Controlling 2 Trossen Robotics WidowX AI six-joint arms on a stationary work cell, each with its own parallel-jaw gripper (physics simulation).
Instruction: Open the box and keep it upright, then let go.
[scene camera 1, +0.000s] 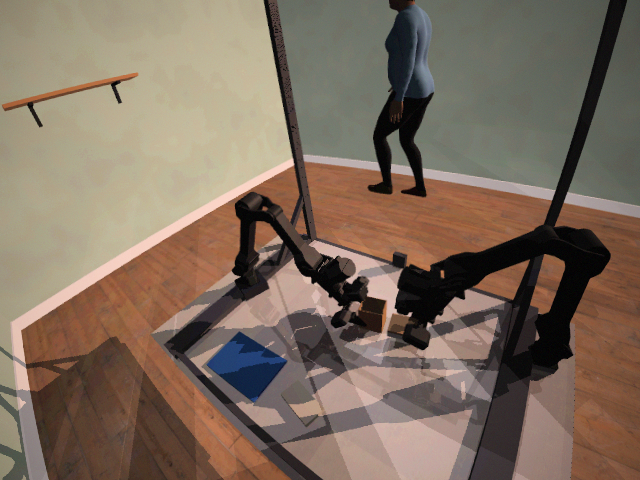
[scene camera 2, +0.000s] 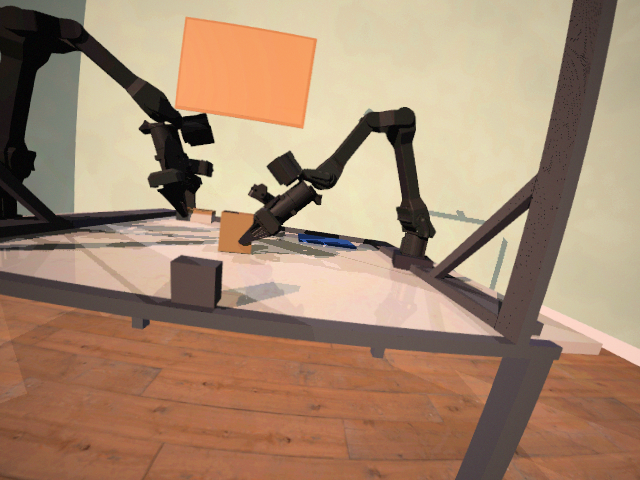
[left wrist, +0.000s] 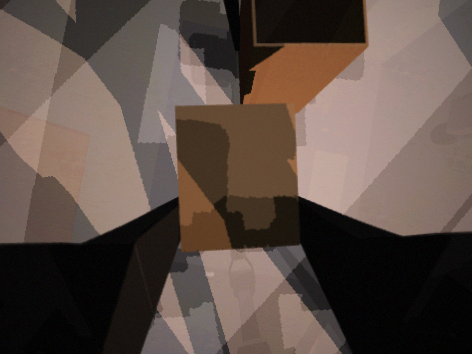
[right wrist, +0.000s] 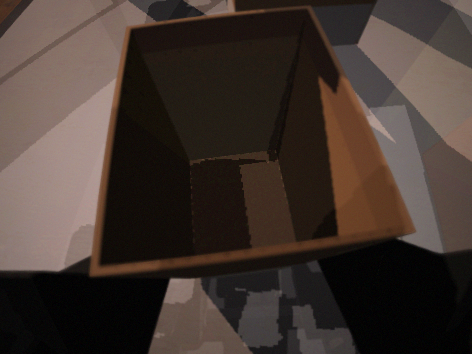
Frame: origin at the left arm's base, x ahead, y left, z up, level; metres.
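Where they show: left gripper, between the fingertips: (scene camera 2: 189, 216) (left wrist: 238, 201); right gripper, between the fingertips: (scene camera 1: 369, 318) (scene camera 2: 241, 241) (right wrist: 242, 216); left arm's base, origin of its link: (scene camera 1: 544, 356); right arm's base, origin of its link: (scene camera 1: 250, 280) (scene camera 2: 412, 254).
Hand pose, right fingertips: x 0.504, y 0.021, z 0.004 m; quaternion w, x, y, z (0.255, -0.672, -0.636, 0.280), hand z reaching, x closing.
Observation:
Things, the pixels of their top centre, and the offset from my right fingertips.
- orange-brown box, centre of its top: (right wrist: 230, 97) (scene camera 2: 239, 212) (scene camera 1: 372, 304) dx -0.011, dy -0.001, dz +0.067 m
- box's brown lid, centre of its top: (left wrist: 238, 176) (scene camera 2: 197, 209) (scene camera 1: 403, 324) dx -0.112, dy +0.034, dz +0.060 m
- blue square mat, centre of its top: (scene camera 1: 245, 362) (scene camera 2: 325, 239) dx +0.289, dy +0.282, dz -0.015 m
- thin beige plate, centre of its top: (scene camera 1: 301, 401) dx +0.073, dy +0.312, dz -0.008 m
- small dark block, centre of its top: (scene camera 2: 198, 259) (scene camera 1: 400, 254) dx -0.022, dy -0.298, dz +0.034 m
The orange-brown box (scene camera 1: 373, 316) (scene camera 2: 232, 232) (left wrist: 300, 70) (right wrist: 367, 175) stands upright on the table. Its top is open, and the right wrist view shows its hollow inside. My right gripper (scene camera 1: 352, 305) (scene camera 2: 247, 240) (right wrist: 252, 272) is shut on the box at its side. The box's brown lid (scene camera 1: 399, 324) (scene camera 2: 202, 215) (left wrist: 250, 150) is off the box and beside it, low over or at the table; whether it touches the table is unclear. My left gripper (left wrist: 238, 201) is shut on the lid, with a finger on each side of it.
A blue square mat (scene camera 1: 250, 369) (scene camera 2: 328, 241) and a thin beige plate (scene camera 1: 301, 403) lie on the table. A small dark block (scene camera 1: 399, 259) (scene camera 2: 192, 281) stands at the table's edge. Dark frame posts (scene camera 1: 289, 108) (scene camera 2: 563, 129) rise at the corners. A person (scene camera 1: 413, 56) stands beyond the table.

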